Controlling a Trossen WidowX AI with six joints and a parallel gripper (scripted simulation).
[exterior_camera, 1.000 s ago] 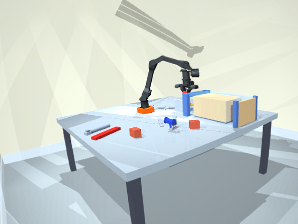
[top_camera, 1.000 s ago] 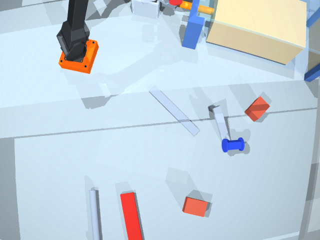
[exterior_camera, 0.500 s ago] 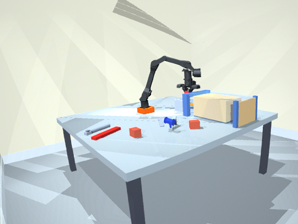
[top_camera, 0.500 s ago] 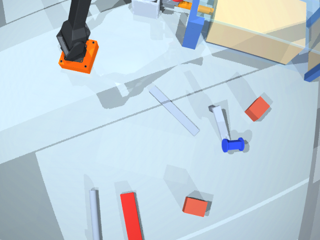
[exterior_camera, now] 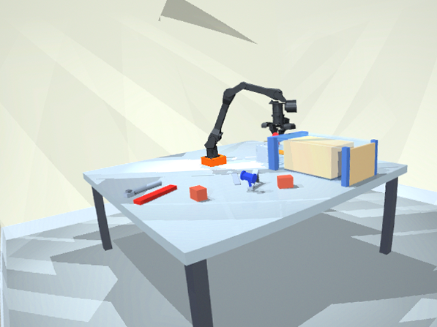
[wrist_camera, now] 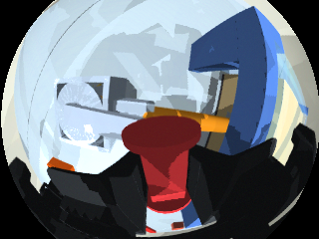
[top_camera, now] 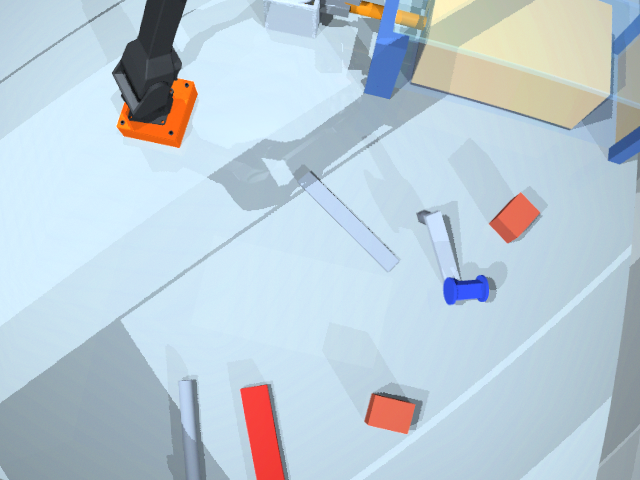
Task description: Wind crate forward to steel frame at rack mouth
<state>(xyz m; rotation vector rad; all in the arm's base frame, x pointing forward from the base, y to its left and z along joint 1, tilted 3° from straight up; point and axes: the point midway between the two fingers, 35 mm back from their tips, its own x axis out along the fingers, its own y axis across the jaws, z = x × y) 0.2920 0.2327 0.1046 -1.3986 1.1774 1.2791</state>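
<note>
Right now my gripper tip is 40 mm past the grey crank handle and 10 mm above it. Round my gripper tip: red knob: 20 mm above; then round winch: 120 mm behind, 80 mm below; then blue steel frame: 60 mm ahead, 10 mm below.
</note>
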